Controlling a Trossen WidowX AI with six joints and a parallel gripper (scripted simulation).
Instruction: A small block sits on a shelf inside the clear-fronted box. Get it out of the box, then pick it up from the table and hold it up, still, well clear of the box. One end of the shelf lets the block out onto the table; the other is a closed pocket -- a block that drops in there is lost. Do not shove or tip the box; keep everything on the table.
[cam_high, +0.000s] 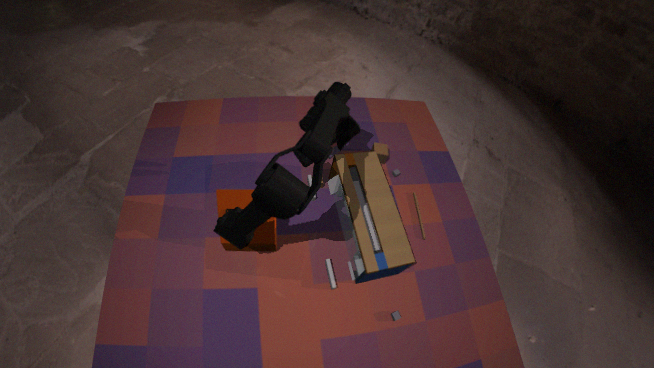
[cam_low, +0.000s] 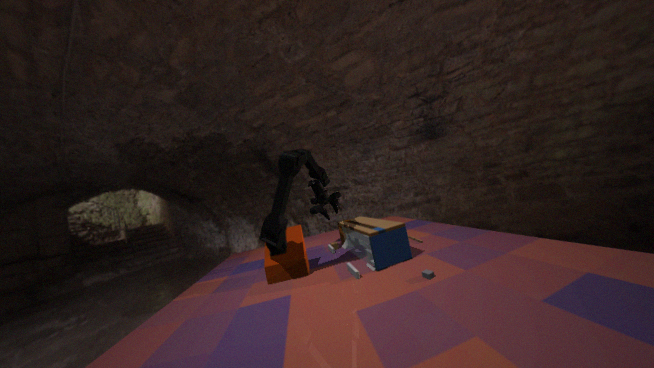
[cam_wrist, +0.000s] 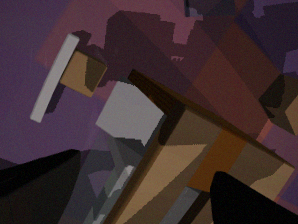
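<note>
Now: gripper tip 150 mm above the small brown block and 30 mm past it. From my gripper tip the other things lie so: thin wooden stick: 330 mm ahead, 160 mm below, 120 mm to the right; then long box: 150 mm to the right, 100 mm below, 80 mm ahead.
</note>
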